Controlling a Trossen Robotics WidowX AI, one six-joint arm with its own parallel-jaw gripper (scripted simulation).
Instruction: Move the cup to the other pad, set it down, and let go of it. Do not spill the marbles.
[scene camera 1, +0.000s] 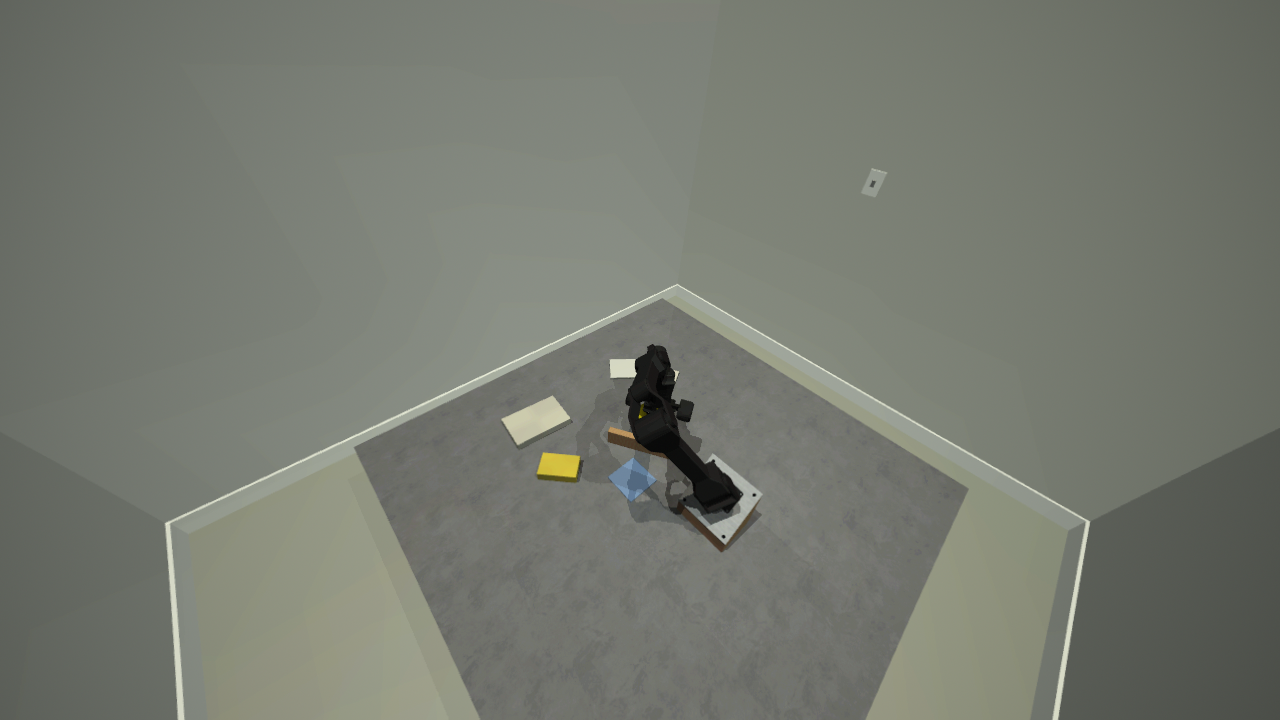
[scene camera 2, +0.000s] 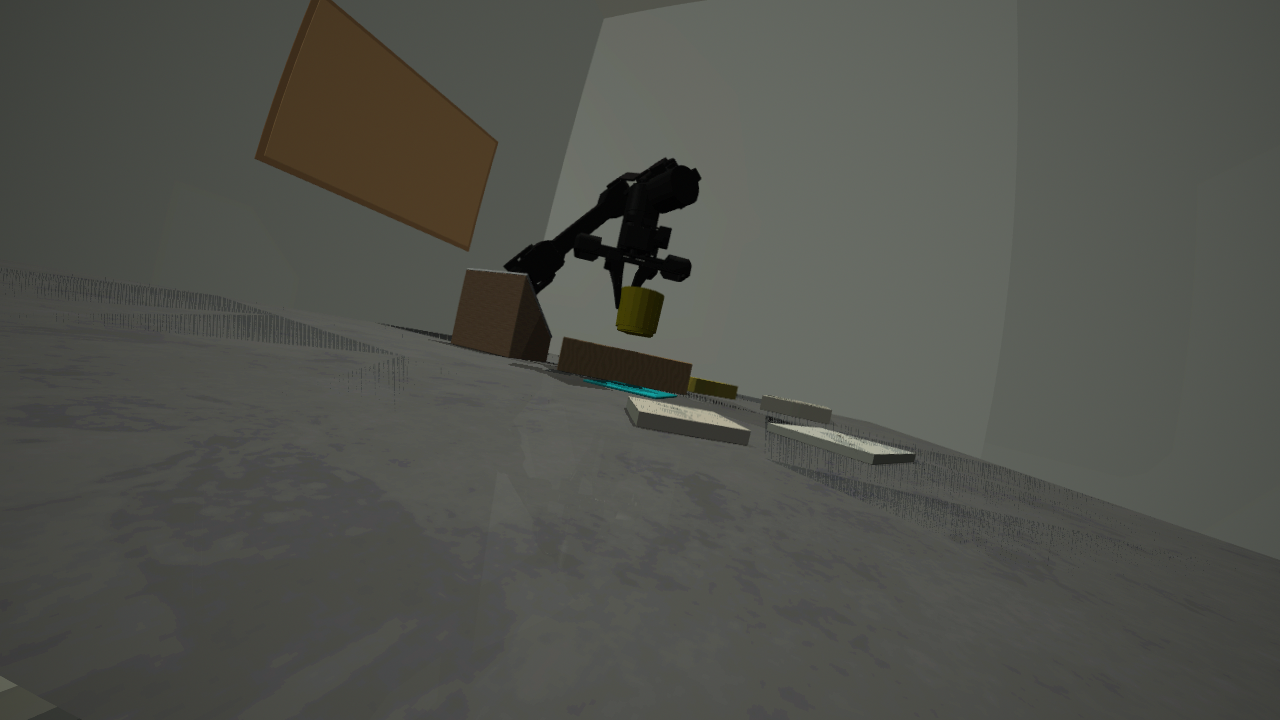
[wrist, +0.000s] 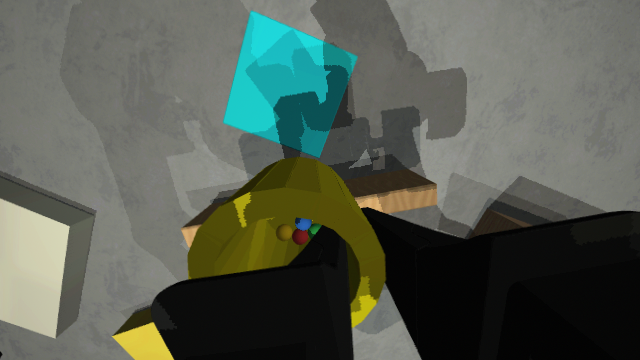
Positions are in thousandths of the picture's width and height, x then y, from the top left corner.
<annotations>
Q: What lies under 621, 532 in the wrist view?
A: A wooden bar.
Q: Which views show my gripper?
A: Scene camera 1, scene camera 2 and the wrist view: all of them.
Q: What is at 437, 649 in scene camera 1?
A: A yellow block.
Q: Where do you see a light blue pad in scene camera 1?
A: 494, 666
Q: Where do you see my gripper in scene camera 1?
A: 513, 587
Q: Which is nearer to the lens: the yellow cup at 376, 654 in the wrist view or the cream slab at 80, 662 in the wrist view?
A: The yellow cup.
</annotations>
